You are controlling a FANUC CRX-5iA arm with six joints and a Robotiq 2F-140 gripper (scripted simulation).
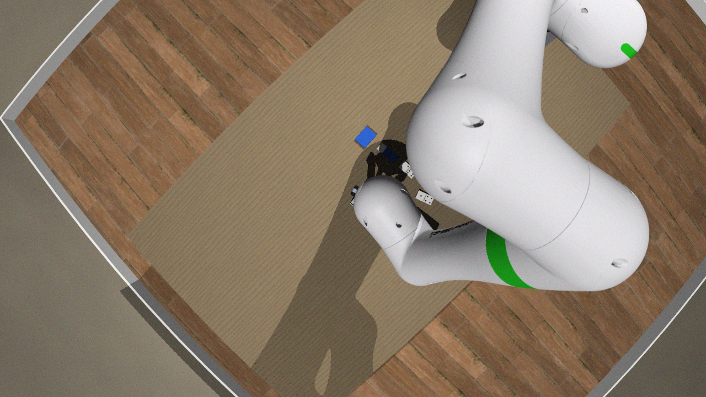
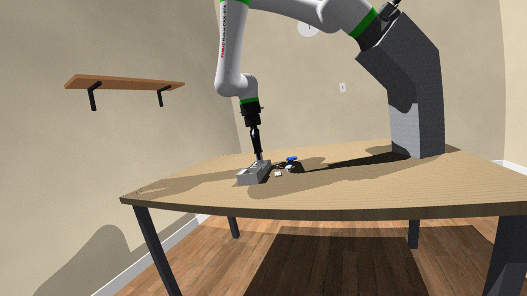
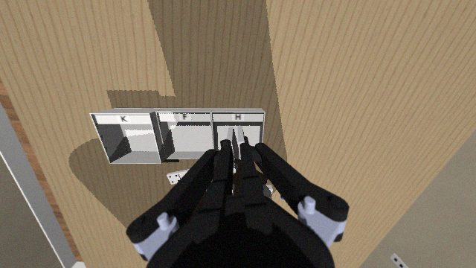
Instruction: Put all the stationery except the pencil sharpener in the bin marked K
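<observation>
The grey bin lies 20 mm behind my hand, 80 mm to the left of it and 30 mm below it. From my hand the other things lie so: silver pencil sharpener: 80 mm behind, 40 mm below; white eraser: 120 mm behind, 80 mm to the right, 40 mm below; small dark ring: 160 mm behind, 40 mm to the left, 50 mm below.
</observation>
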